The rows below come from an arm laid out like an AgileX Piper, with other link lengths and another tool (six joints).
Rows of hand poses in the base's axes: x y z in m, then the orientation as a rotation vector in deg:
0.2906 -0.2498 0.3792 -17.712 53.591 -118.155
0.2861 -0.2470 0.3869 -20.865 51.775 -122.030
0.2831 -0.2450 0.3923 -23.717 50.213 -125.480
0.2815 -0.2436 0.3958 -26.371 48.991 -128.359
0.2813 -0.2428 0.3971 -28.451 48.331 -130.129
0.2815 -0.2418 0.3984 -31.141 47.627 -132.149
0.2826 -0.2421 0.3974 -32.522 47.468 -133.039
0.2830 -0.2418 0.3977 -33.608 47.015 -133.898
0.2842 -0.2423 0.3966 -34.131 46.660 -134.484
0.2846 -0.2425 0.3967 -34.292 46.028 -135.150
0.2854 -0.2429 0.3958 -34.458 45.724 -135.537
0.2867 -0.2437 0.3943 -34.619 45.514 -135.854
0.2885 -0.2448 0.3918 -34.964 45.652 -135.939
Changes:
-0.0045 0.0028 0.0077 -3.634 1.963 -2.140
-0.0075 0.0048 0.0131 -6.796 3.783 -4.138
-0.0091 0.0062 0.0166 -9.436 5.535 -5.845
-0.0093 0.0070 0.0179 -11.133 6.960 -6.881
-0.0091 0.0080 0.0192 -13.122 8.823 -8.068
-0.0080 0.0077 0.0182 -13.964 9.838 -8.624
-0.0076 0.0080 0.0185 -14.873 10.529 -9.114
-0.0064 0.0075 0.0174 -15.447 10.834 -9.468
-0.0060 0.0073 0.0175 -16.096 10.795 -9.862
-0.0052 0.0069 0.0166 -16.458 10.848 -10.102
-0.0039 0.0061 0.0151 -16.738 10.924 -10.307
-0.0021 0.0050 0.0126 -16.792 11.226 -10.380

